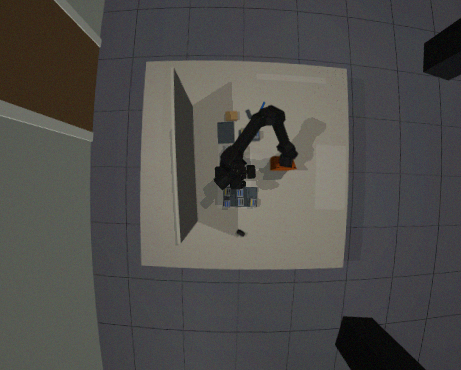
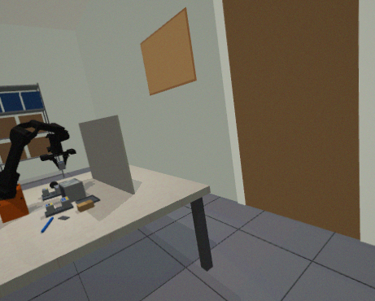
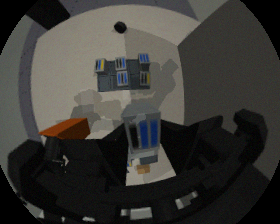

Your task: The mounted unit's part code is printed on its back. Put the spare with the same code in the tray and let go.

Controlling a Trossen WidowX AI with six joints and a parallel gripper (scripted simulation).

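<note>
The dark tray lies 90 mm ahead of my gripper tip, 250 mm to the right of it and 190 mm below it. Also, from my gripper tip: tall grey panel: 250 mm ahead, 40 mm to the right, 40 mm above; grey mounted unit: 20 mm ahead, 80 mm to the right, 140 mm below; module holder: 50 mm behind, 250 mm to the right, 180 mm below.
</note>
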